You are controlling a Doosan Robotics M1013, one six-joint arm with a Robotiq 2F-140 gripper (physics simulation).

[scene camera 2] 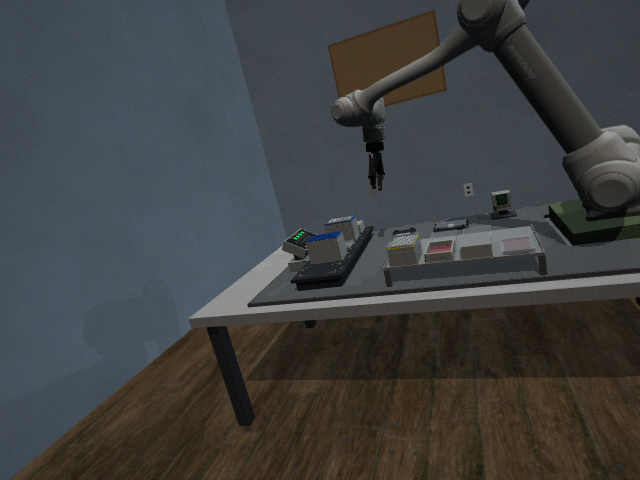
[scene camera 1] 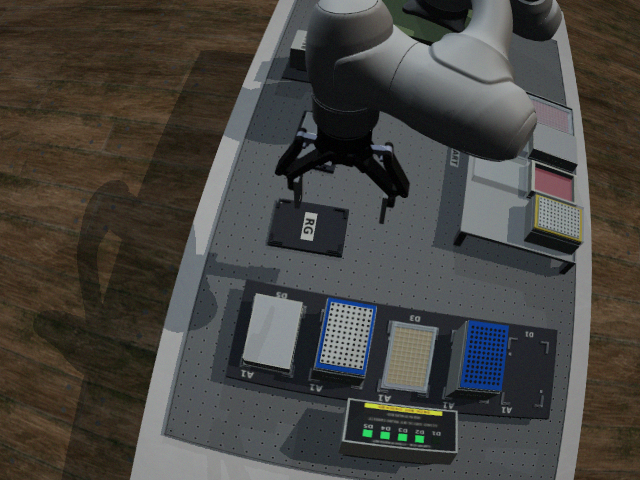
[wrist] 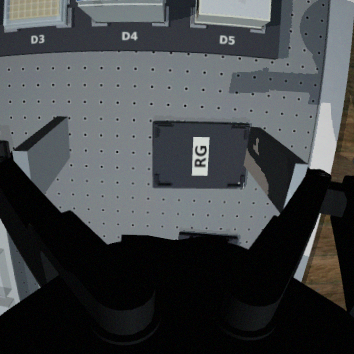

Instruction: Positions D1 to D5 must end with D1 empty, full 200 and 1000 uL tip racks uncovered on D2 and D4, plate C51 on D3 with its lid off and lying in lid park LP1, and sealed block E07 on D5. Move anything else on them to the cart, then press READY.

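Frame: origin at the arm's base, x ahead, y up, z right, level; millimetres.
Seen in the pictures: gripper, fingertip midpoint: (scene camera 2: 378, 192) (scene camera 1: 340, 208) (wrist: 159, 140); arm's base at its link origin: (scene camera 1: 439, 6).
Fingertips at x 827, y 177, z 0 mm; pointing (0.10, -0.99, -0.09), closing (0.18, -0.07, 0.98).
Pixels of each thing's middle, then the offset from my fingertips to it. "spot": a spot on its surface instead.
- blue tip rack at the middle of its body: (scene camera 1: 477, 361) (scene camera 2: 326, 247) dx +116, dy -130, dz -327 mm
- beige plate at the middle of its body: (scene camera 1: 409, 357) dx +139, dy -167, dz -206 mm
- white tip rack with blue rim, body centre: (scene camera 1: 344, 343) (scene camera 2: 342, 229) dx +169, dy -128, dz -85 mm
- white-topped block at the middle of its body: (scene camera 1: 272, 334) dx +195, dy -156, dz +36 mm
- Lid park LP1 at a spot on its surface: (scene camera 2: 451, 225) spot: dx -260, dy -206, dz +101 mm
- cart at the middle of its body: (scene camera 1: 522, 167) (scene camera 2: 461, 254) dx -380, dy -191, dz -326 mm
- yellow-rimmed rack at the middle of its body: (scene camera 1: 558, 218) (scene camera 2: 403, 242) dx -229, dy -106, dz -416 mm
- red tray at the middle of its body: (scene camera 1: 552, 186) (scene camera 2: 440, 251) dx -336, dy -148, dz -400 mm
- pale block at the middle of its body: (scene camera 1: 553, 147) (scene camera 2: 476, 245) dx -443, dy -143, dz -384 mm
- pinkish plate at the middle of its body: (scene camera 1: 550, 115) (scene camera 2: 516, 243) dx -550, dy -152, dz -369 mm
- console at a spot on its surface: (scene camera 1: 398, 449) spot: dx +323, dy -88, dz -241 mm
- RG pad at the middle of its body: (wrist: 200, 156) (scene camera 1: 309, 226) (scene camera 2: 403, 234) dx -51, dy -217, dz +68 mm
- button box at a spot on its surface: (scene camera 2: 501, 201) spot: dx -455, dy -152, dz +210 mm
My gripper (scene camera 1: 340, 209) (scene camera 2: 376, 188) (wrist: 159, 140) is open and empty, high above the table near the RG pad. D1 (scene camera 1: 527, 366) is bare. A blue tip rack (scene camera 1: 485, 356) (scene camera 2: 326, 249) stands on D2. A beige plate (scene camera 1: 409, 356) (wrist: 37, 12), its wells showing, sits on D3. A white tip rack with blue rim (scene camera 1: 346, 335) (scene camera 2: 341, 223) stands uncovered on D4. A white-topped block (scene camera 1: 273, 330) (wrist: 235, 10) sits on D5. Lid park LP1 (scene camera 2: 451, 225) is mostly hidden behind the gripper in scene camera 1; a pale thing shows on it. Plate and block codes are unreadable.
The cart (scene camera 1: 480, 217) holds a yellow-rimmed rack (scene camera 1: 558, 219) (scene camera 2: 404, 251), a red tray (scene camera 1: 553, 183), a pale block (scene camera 1: 555, 144) and a pinkish plate (scene camera 1: 553, 116). The console (scene camera 1: 398, 449) shows D2 to D5 green. The RG pad (scene camera 1: 284, 222) (wrist: 170, 155) and button box (scene camera 2: 501, 201) stand apart.
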